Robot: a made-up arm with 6 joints.
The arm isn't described. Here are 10 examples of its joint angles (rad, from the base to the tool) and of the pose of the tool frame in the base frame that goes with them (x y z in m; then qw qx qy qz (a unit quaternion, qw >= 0)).
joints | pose
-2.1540 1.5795 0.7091 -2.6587 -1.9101 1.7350 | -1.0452 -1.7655 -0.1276 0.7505 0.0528 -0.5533 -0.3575
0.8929 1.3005 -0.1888 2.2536 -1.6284 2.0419 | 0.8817 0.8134 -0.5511 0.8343 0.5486 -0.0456 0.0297
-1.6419 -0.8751 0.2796 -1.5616 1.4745 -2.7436 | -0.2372 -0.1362 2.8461 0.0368 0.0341 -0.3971 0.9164
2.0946 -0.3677 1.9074 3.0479 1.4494 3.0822 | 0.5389 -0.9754 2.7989 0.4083 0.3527 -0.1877 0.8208
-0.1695 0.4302 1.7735 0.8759 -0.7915 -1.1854 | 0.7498 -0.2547 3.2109 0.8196 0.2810 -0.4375 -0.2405
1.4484 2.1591 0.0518 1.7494 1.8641 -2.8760 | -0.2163 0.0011 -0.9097 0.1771 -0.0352 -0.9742 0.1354
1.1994 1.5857 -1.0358 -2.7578 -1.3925 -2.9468 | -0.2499 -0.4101 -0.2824 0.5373 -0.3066 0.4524 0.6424
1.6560 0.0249 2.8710 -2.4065 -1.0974 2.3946 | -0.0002 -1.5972 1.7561 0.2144 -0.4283 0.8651 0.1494
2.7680 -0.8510 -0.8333 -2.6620 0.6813 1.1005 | -1.3022 0.5816 1.3362 0.4313 0.0293 0.6724 0.6008
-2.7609 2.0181 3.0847 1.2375 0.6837 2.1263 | -1.2926 -0.6639 2.2274 0.6354 0.3425 -0.6805 -0.1259
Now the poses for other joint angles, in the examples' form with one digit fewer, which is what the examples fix.
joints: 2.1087 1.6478 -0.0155 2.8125 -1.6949 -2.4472
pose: -0.450 0.896 -0.821 0.593 -0.209 -0.286 0.723
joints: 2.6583 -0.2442 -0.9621 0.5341 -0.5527 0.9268
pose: -1.174 0.685 0.334 0.129 0.627 0.445 -0.626
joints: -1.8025 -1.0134 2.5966 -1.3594 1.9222 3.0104
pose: 0.196 1.742 0.350 0.030 0.083 -0.890 -0.447
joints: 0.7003 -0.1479 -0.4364 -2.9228 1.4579 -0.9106
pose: 1.246 0.986 0.966 0.039 0.710 -0.155 -0.686
